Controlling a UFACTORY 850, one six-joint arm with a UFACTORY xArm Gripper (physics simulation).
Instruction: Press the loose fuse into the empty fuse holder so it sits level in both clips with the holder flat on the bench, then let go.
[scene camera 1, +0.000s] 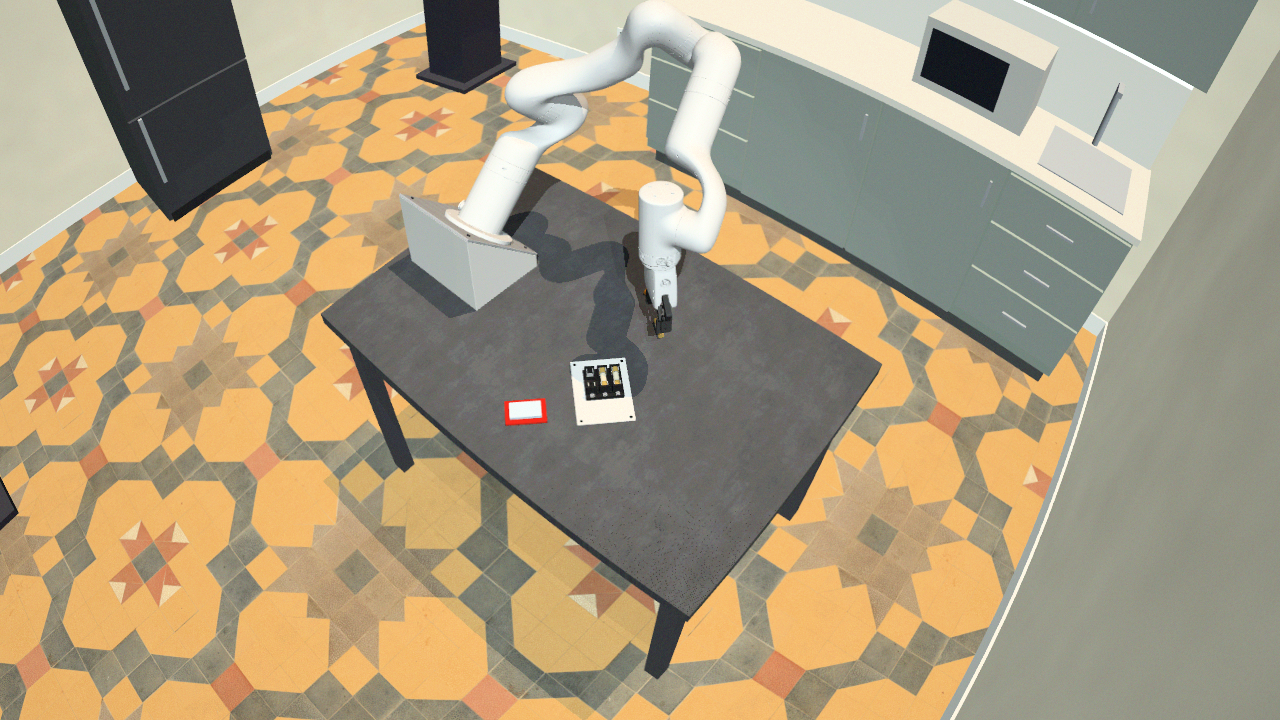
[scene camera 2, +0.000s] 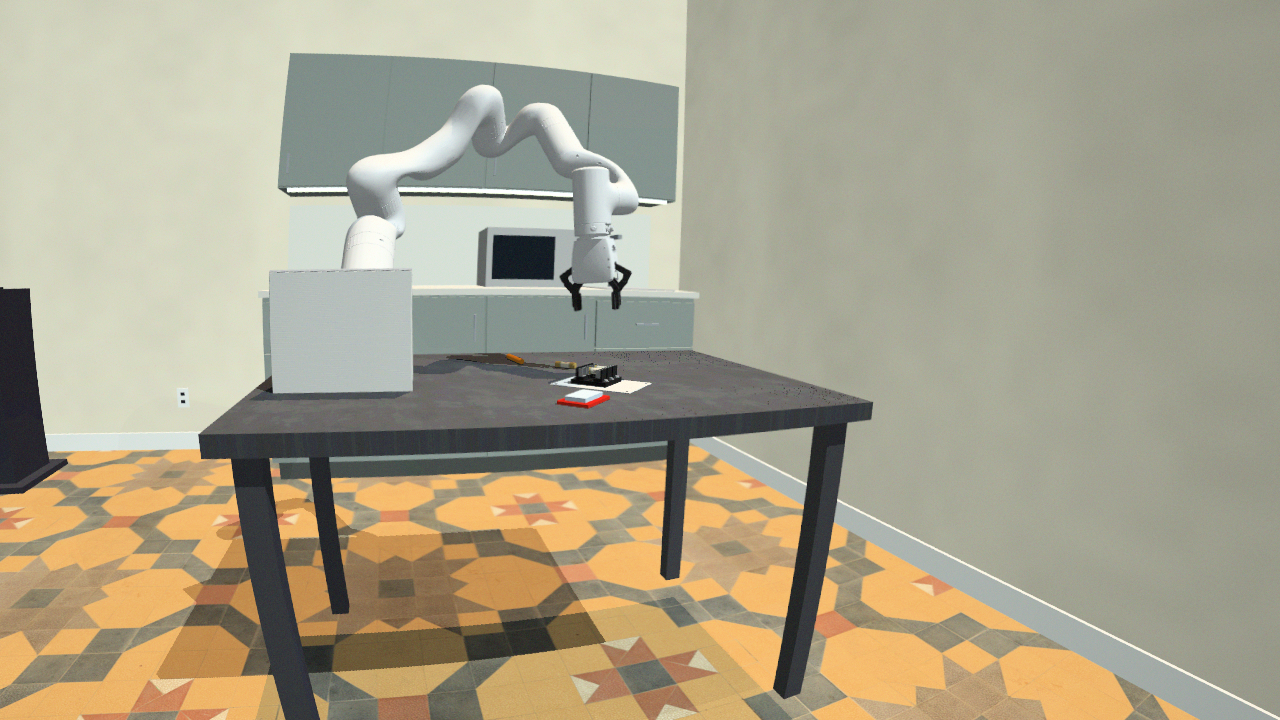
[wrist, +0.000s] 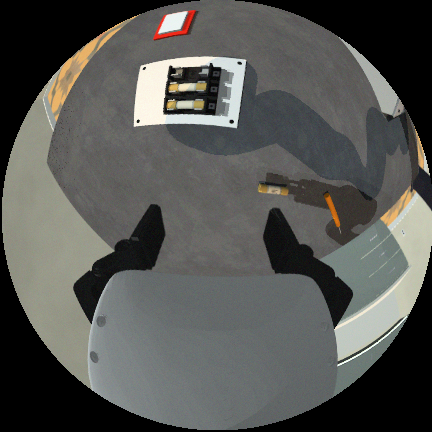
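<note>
The loose fuse (wrist: 273, 189) (scene camera 2: 564, 365), with gold end caps and a pale body, lies flat on the dark bench. In scene camera 1 the gripper largely hides it. The empty fuse holder (wrist: 192, 74) (scene camera 1: 589, 383) is black with bare metal clips, at one end of a row of three on a white plate (wrist: 150, 100) (scene camera 1: 605, 411) (scene camera 2: 631, 387). The other two holders each bear a fuse. The row looks flat on the plate. My gripper (wrist: 214, 220) (scene camera 2: 597, 308) (scene camera 1: 660, 332) is open and empty, pointing down high above the bench. In the wrist view the fuse shows beyond the right fingertip.
An orange-handled tool (wrist: 332, 209) (scene camera 2: 514, 359) lies near the loose fuse. A red-edged block with a white top (wrist: 173, 22) (scene camera 1: 525, 410) (scene camera 2: 583, 396) lies beside the plate. The arm's grey pedestal (scene camera 1: 443, 255) (scene camera 2: 341, 331) stands at one end of the bench.
</note>
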